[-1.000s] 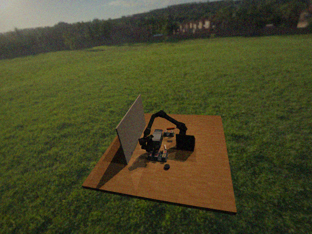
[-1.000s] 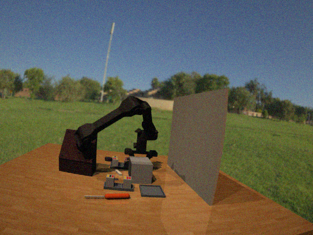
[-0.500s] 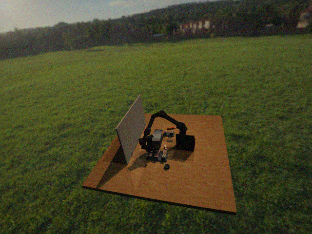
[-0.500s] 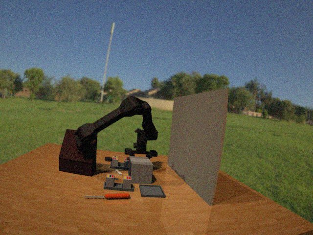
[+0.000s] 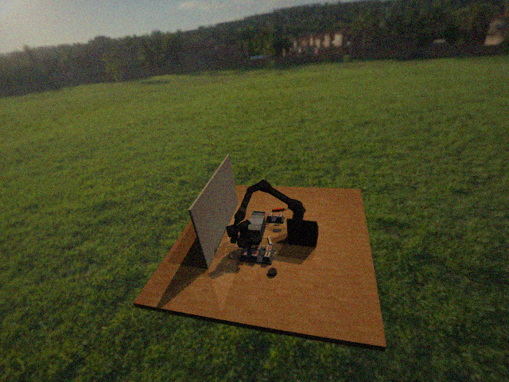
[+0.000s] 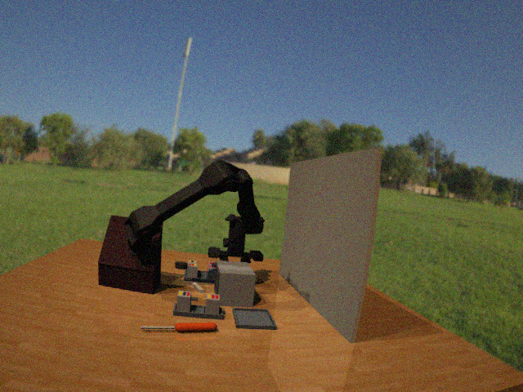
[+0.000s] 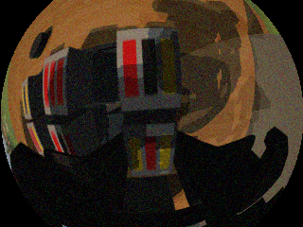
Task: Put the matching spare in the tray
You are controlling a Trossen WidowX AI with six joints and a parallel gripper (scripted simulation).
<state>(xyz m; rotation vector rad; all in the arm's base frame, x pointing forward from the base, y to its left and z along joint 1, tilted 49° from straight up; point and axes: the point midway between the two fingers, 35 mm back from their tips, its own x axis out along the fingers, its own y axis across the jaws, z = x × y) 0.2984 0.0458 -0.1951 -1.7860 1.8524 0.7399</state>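
Right now my gripper tip is 360 mm to the left of the tray, 30 mm short of it and 10 mm above it. Also, from my gripper tip: mounted unit 170 mm to the right, 30 mm above, 10 mm behind; spare 20 mm above; tall grey panel 230 mm ahead, 210 mm above, 170 mm to the right.
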